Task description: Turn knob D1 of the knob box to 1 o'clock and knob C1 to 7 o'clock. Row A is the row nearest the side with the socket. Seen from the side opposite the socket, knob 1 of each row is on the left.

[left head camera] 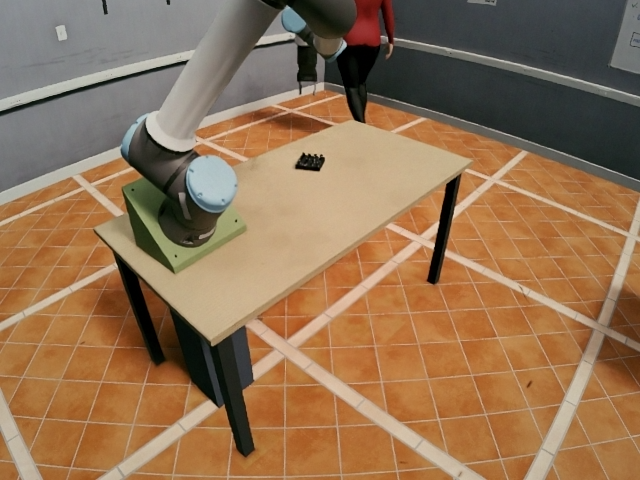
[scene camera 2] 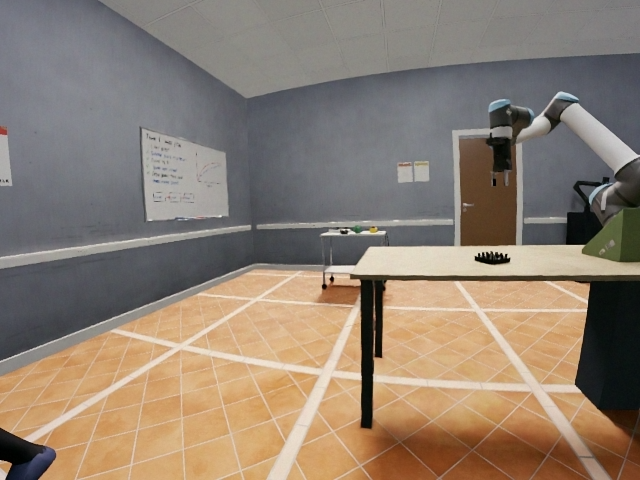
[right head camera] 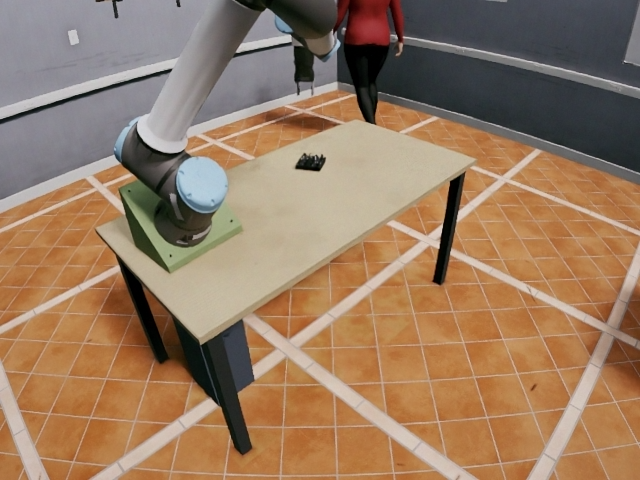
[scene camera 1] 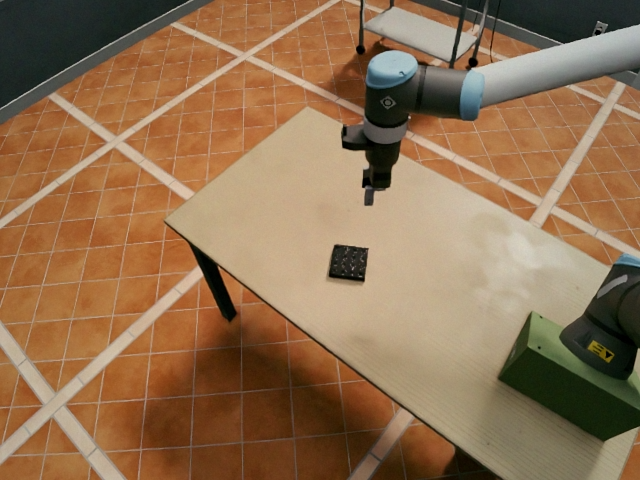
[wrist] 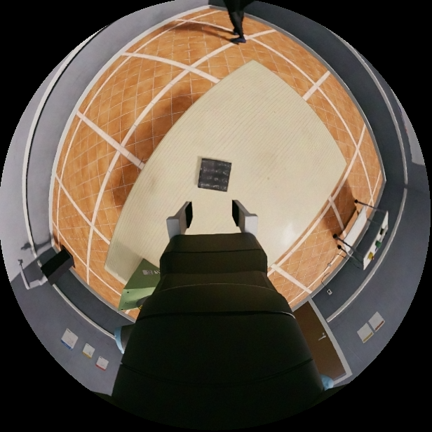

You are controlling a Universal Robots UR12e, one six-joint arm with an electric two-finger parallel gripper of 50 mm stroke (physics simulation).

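Where they show: gripper, fingertip midpoint: [left head camera: 307, 94] [scene camera 2: 499, 185] [right head camera: 305, 94] [scene camera 1: 367, 195]; arm's base, origin of the base link: [left head camera: 187, 219] [right head camera: 182, 219] [scene camera 1: 593, 355].
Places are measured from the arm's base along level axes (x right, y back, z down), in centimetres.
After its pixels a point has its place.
Observation:
The knob box [left head camera: 310, 162] {z 6.2, x 0.6, y -66.6 cm} [right head camera: 310, 162] {z 6.2, x 0.5, y -66.7 cm} [scene camera 1: 348, 262] {z 7.6, x -2.8, y -70.2 cm} [scene camera 2: 492, 258] {z 7.3, x -7.8, y -73.0 cm} [wrist: 214, 174] is a small black square box with rows of black knobs on top. It lies flat on the table [left head camera: 289, 222] {z 9.9, x 18.4, y -29.1 cm} [right head camera: 289, 222] {z 9.8, x 19.5, y -29.9 cm} [scene camera 1: 279, 206] {z 9.8, x 6.0, y -101.9 cm} [scene camera 2: 413, 263] {z 9.9, x -1.0, y -105.5 cm} [wrist: 270, 115]. The knobs are too small to read, so the pointing of D1 and C1 cannot be told, nor which side has the socket. My gripper [left head camera: 307, 88] {z -23.3, x -1.0, y -66.7 cm} [right head camera: 305, 89] {z -23.3, x -1.0, y -66.7 cm} [scene camera 2: 499, 179] {z -23.3, x -1.0, y -66.7 cm} [wrist: 211, 208] is open and empty, pointing down high above the table. In the wrist view the box lies beyond the fingertips, slightly left of centre.
The green robot base wedge [left head camera: 149, 227] {z -2.3, x -3.5, y 12.0 cm} [scene camera 1: 568, 382] {z -7.6, x -14.2, y -6.2 cm} [scene camera 2: 620, 237] {z -0.6, x -12.7, y -18.3 cm} stands at one end of the table. A person in red [left head camera: 364, 25] [right head camera: 369, 20] stands beyond the far end. A white cart [scene camera 1: 418, 32] [scene camera 2: 354, 234] with small items stands apart from the table.

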